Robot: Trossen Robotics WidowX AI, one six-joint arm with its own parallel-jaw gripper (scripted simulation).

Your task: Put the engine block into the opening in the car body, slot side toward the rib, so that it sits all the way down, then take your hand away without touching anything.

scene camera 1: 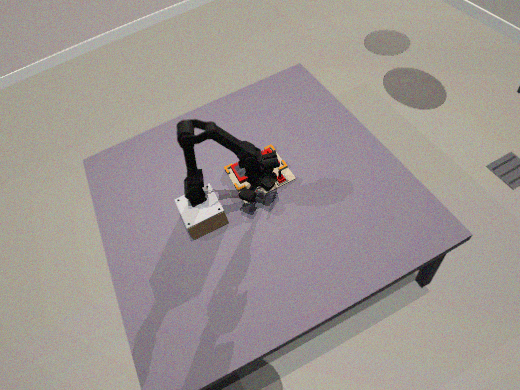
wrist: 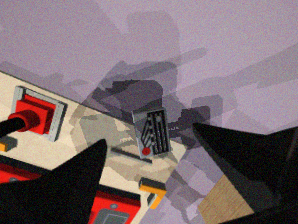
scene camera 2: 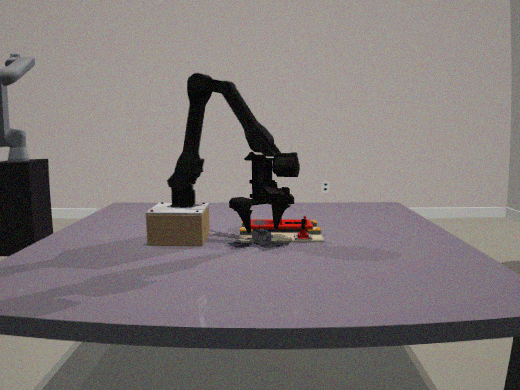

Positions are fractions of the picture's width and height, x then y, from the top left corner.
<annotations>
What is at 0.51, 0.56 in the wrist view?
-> An engine block.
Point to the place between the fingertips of the gripper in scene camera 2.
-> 0.50, 0.59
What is the gripper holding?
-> Nothing.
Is the gripper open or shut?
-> Open.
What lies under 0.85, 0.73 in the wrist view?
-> The gripper.
</annotations>
